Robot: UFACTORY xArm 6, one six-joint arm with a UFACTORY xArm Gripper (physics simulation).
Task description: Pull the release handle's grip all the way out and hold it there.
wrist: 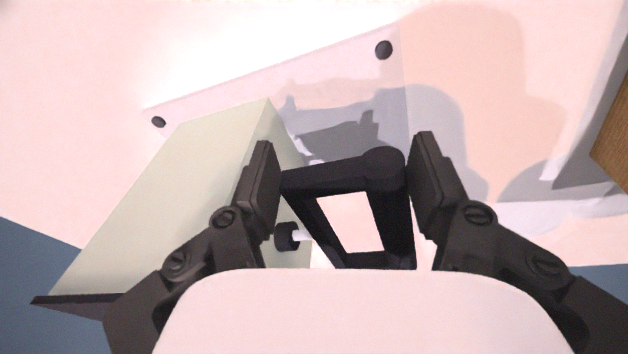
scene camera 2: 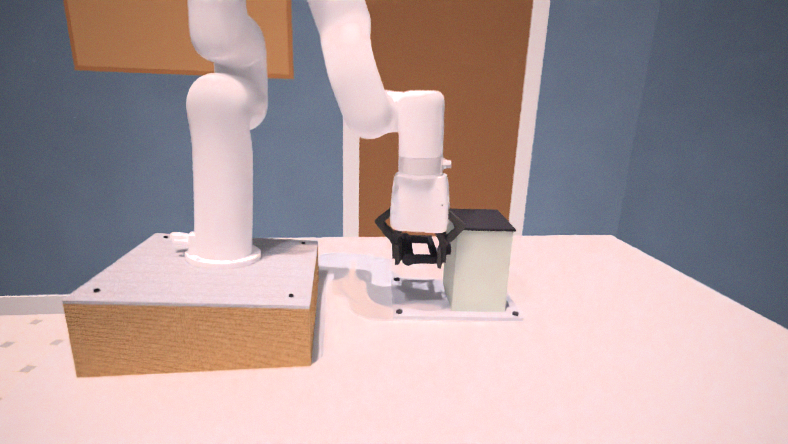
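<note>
The release handle's grip point(scene camera 2: 408, 255) point(wrist: 394, 215) is a black rectangular frame with a thick round bar on its outer side. It stands out from the pale green box point(scene camera 2: 479, 270) point(wrist: 165, 190), which has a dark top. In the wrist view, a short pale rod point(wrist: 301, 235) runs from a black collar point(wrist: 286, 237) on the box face toward the frame. My gripper point(scene camera 2: 419, 262) point(wrist: 341, 156) points down and is shut on the grip: one finger lies against the box-side edge of the frame, the other against the outer bar. The far lower part of the frame is hidden by the gripper body.
The box stands on a thin bolted base plate point(scene camera 2: 457, 314) point(wrist: 330, 65). The inner finger is close to the box face. The wooden robot pedestal point(scene camera 2: 193, 339) point(wrist: 612, 145) stands on the robot's side. A wall and a brown door point(scene camera 2: 468, 110) are behind.
</note>
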